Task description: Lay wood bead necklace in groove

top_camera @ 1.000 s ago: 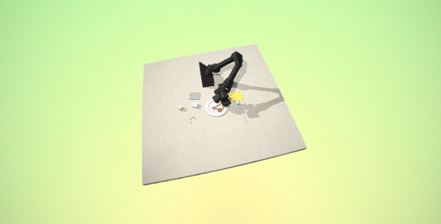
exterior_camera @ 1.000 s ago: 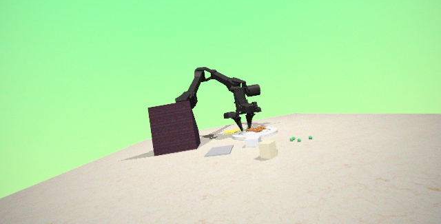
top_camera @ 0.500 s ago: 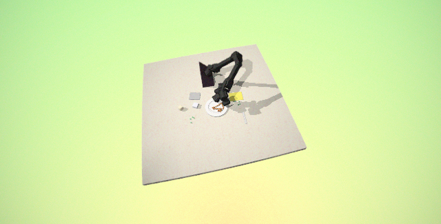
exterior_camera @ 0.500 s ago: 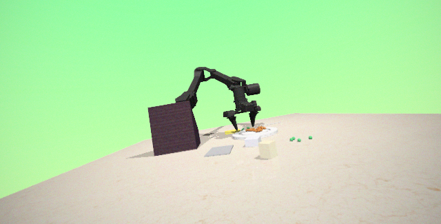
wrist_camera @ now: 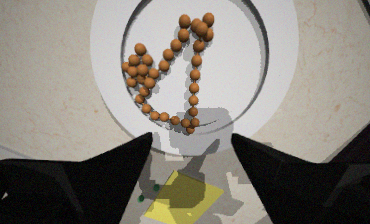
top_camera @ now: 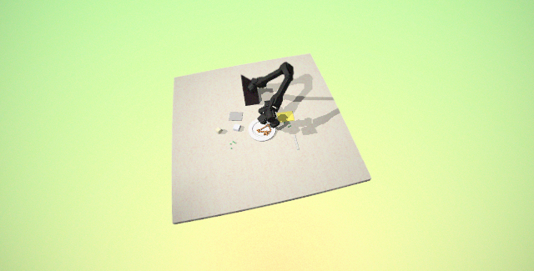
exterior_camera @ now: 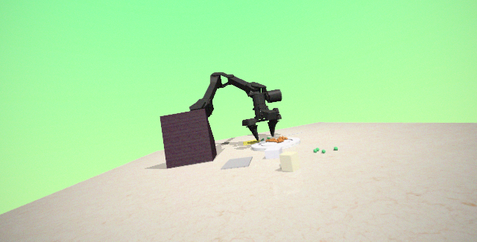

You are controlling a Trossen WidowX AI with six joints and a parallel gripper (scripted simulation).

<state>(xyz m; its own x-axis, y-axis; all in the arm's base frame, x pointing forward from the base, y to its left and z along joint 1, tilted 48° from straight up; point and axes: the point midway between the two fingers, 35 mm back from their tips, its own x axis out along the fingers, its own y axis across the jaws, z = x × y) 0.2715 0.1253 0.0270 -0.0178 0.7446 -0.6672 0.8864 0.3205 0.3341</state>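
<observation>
My gripper tip is 3 cm short of the round white bead board, 6 cm to the left of it and 2 cm above it. Round my gripper tip: thin white strip 18 cm ahead, 16 cm to the left, 2 cm below; yellow card 6 cm behind, 13 cm to the left, 2 cm below; grey flat plate 13 cm behind, 24 cm to the right, 2 cm below.
</observation>
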